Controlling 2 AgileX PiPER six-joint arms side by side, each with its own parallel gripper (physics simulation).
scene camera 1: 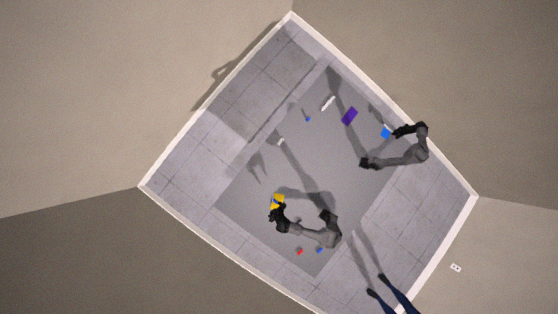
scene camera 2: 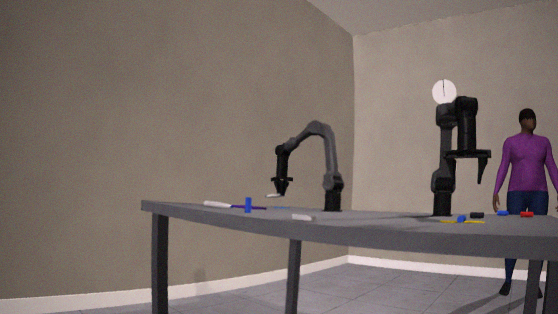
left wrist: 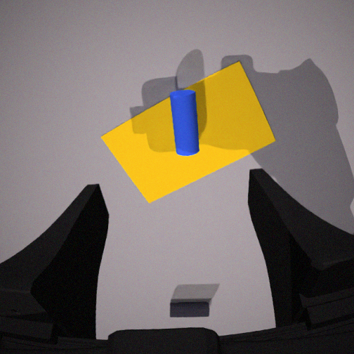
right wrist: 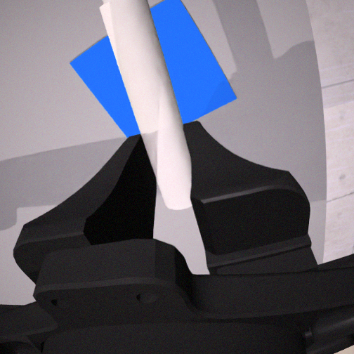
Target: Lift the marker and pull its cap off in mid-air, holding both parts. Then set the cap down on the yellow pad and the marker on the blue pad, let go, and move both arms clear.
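The blue cap (scene camera 1: 275, 201) (scene camera 2: 461, 219) (left wrist: 185, 122) lies on its side on the yellow pad (scene camera 1: 279, 196) (scene camera 2: 477, 222) (left wrist: 150, 175). My left gripper (scene camera 1: 276, 211) (scene camera 2: 465, 180) (left wrist: 175, 193) is open and empty, above the table close to the yellow pad. My right gripper (scene camera 1: 394, 133) (scene camera 2: 281, 194) (right wrist: 168, 147) is shut on the white marker (scene camera 2: 272, 195) (right wrist: 145, 75) near its rear end. The marker is held roughly level, a little above the blue pad (scene camera 1: 385, 133) (scene camera 2: 281, 207) (right wrist: 195, 75), and crosses over it in the right wrist view. Its far tip is outside that view.
A purple pad (scene camera 1: 349, 116), a white pen-like object (scene camera 1: 328, 103) (scene camera 2: 216, 204), an upright blue cylinder (scene camera 1: 308, 119) (scene camera 2: 248, 205) and a white block (scene camera 1: 280, 142) (scene camera 2: 302, 217) are on the table. Red (scene camera 1: 300, 251), blue (scene camera 1: 319, 250) and black (scene camera 2: 477, 215) pieces lie near the left arm. A person (scene camera 2: 527, 165) stands beyond.
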